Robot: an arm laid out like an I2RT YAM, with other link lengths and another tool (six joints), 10 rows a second.
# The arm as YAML. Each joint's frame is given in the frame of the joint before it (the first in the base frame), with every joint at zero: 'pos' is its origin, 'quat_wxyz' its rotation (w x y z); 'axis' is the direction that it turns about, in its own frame. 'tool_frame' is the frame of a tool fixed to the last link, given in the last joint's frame.
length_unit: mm
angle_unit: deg
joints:
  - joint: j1
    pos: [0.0, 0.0, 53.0]
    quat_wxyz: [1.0, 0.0, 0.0, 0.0]
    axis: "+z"
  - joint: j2
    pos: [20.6, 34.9, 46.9]
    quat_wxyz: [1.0, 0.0, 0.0, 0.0]
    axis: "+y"
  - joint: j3
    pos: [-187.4, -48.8, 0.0]
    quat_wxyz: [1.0, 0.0, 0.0, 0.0]
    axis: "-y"
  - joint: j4
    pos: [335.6, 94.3, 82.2]
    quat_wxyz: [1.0, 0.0, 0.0, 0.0]
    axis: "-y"
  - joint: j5
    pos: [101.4, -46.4, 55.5]
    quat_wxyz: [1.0, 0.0, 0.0, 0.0]
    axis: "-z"
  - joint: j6
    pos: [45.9, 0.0, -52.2]
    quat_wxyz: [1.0, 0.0, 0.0, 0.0]
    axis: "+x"
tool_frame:
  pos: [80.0, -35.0, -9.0]
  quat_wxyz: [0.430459, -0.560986, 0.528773, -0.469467]
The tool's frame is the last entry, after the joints.
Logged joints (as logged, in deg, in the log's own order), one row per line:
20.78 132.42 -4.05 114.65 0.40 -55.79
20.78 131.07 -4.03 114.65 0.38 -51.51
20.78 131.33 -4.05 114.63 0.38 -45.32
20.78 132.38 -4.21 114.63 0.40 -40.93
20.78 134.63 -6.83 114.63 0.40 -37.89
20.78 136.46 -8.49 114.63 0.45 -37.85
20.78 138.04 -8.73 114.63 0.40 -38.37
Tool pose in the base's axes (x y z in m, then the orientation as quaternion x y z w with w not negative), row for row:
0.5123 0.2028 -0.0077 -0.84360 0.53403 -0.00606 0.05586
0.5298 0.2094 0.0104 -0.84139 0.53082 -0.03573 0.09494
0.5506 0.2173 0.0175 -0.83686 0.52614 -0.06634 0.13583
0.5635 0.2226 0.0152 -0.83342 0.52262 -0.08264 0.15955
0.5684 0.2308 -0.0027 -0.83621 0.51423 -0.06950 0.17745
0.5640 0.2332 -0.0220 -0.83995 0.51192 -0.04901 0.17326
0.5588 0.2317 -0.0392 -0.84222 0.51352 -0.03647 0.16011
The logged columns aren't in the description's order. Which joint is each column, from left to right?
Columns, left to right: j1, j2, j5, j3, j6, j4.
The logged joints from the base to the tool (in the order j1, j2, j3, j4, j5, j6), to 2 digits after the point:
20.78 132.42 114.65 -55.79 -4.05 0.40
20.78 131.07 114.65 -51.51 -4.03 0.38
20.78 131.33 114.63 -45.32 -4.05 0.38
20.78 132.38 114.63 -40.93 -4.21 0.40
20.78 134.63 114.63 -37.89 -6.83 0.40
20.78 136.46 114.63 -37.85 -8.49 0.45
20.78 138.04 114.63 -38.37 -8.73 0.40

